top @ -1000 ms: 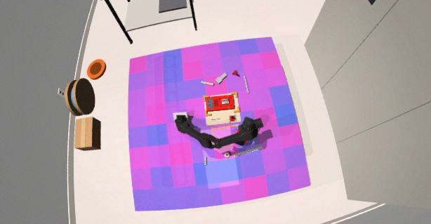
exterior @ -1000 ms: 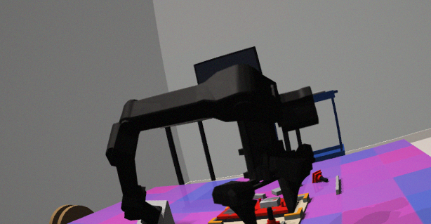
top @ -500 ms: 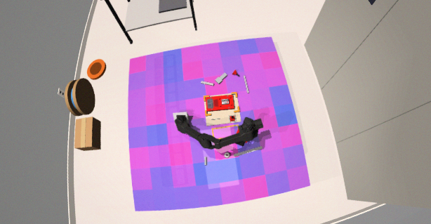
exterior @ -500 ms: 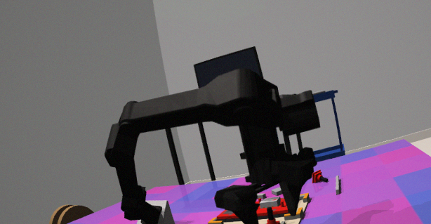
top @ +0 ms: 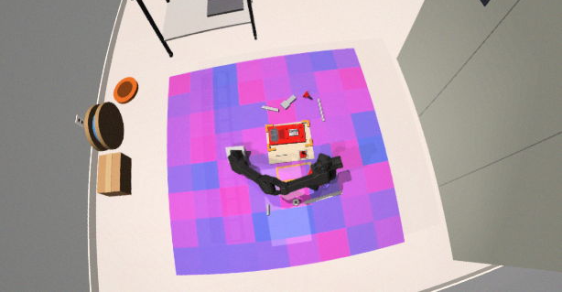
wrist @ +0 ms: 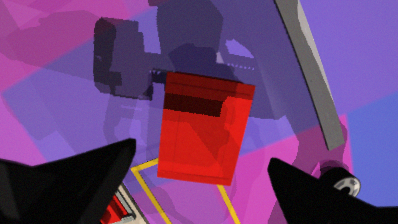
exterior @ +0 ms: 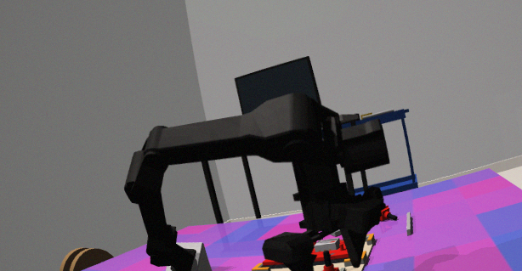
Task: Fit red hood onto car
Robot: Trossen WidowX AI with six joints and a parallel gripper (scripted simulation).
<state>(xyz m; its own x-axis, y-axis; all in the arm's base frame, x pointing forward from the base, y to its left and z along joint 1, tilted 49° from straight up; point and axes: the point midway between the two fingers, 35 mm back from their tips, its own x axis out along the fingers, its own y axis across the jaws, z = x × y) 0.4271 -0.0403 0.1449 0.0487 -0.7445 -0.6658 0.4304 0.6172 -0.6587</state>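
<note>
The red hood lies 4 cm below my gripper tip. From my gripper tip the other things lie so: beige jig plate 13 cm behind, 23 cm to the left, 5 cm below; wheel 12 cm behind, 13 cm to the right, 5 cm below.
</note>
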